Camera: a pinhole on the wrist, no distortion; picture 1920 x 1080 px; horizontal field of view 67.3 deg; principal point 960.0 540.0 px. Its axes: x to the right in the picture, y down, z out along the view. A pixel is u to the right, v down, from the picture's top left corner.
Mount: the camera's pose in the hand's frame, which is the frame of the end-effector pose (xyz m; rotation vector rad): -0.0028 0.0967 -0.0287 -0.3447 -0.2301 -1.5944
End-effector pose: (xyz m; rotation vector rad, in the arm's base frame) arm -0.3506 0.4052 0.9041 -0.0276 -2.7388 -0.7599
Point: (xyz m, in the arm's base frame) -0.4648 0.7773 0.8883
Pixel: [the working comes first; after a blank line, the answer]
In the camera's frame: -0.0996 0.0567 0.3231

515.3 792.8
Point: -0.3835 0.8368 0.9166
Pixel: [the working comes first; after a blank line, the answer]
In the camera's frame: -0.1715 -0.0193 0.3288

207.9 455.5
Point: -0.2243 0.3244 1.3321
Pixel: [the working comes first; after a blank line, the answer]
In the camera's frame: -0.1985 0.0324 -0.3473

behind the camera
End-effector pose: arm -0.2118 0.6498 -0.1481 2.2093 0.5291 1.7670
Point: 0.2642 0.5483 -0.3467
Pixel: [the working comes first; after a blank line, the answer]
In the camera's frame: 0.2258 -0.1558 0.4768

1643.1 68.8
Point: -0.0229 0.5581 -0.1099
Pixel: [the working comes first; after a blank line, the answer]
In the camera's frame: 0.0488 0.0185 0.1995

1313.0 673.4
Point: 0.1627 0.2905 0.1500
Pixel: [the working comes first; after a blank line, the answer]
In the camera's frame: -0.2611 0.1370 0.4514

125.7 977.6
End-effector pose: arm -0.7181 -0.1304 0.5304 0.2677 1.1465 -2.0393
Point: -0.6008 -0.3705 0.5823
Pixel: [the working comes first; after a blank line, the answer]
In the camera's frame: 0.0724 0.0019 0.2635

1356.5 550.5
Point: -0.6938 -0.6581 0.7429
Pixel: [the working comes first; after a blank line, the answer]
In the camera's frame: 0.2541 0.1172 0.5297

1651.7 859.0
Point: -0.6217 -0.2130 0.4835
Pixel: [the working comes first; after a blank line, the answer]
In the camera's frame: 0.0056 -0.0031 0.0888

1050.7 490.0
